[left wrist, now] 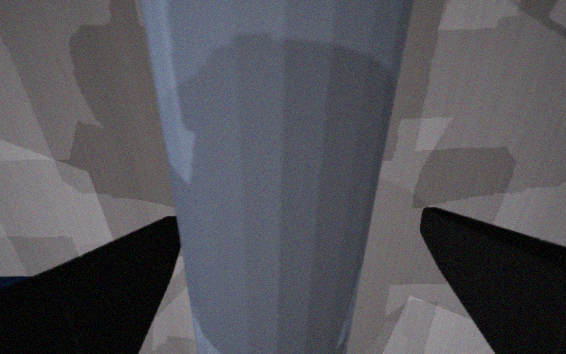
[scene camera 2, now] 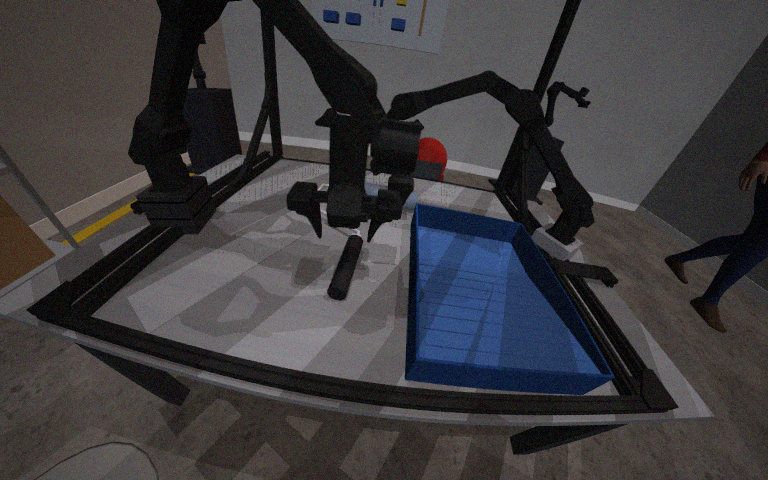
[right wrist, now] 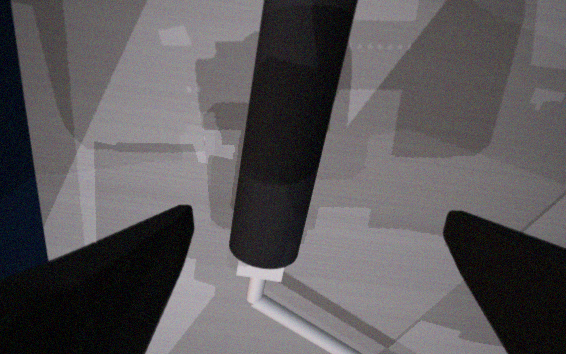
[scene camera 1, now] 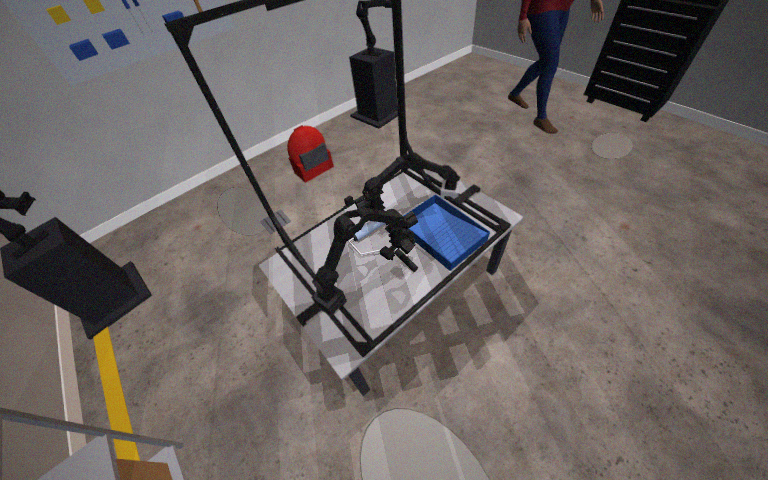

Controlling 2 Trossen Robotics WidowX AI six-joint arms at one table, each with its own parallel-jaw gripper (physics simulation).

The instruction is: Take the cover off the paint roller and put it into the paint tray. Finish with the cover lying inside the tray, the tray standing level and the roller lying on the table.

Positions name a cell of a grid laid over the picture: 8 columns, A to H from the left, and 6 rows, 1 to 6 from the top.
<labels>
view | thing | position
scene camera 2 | left gripper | E3
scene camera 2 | right gripper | D3
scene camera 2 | blue paint tray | F4
</labels>
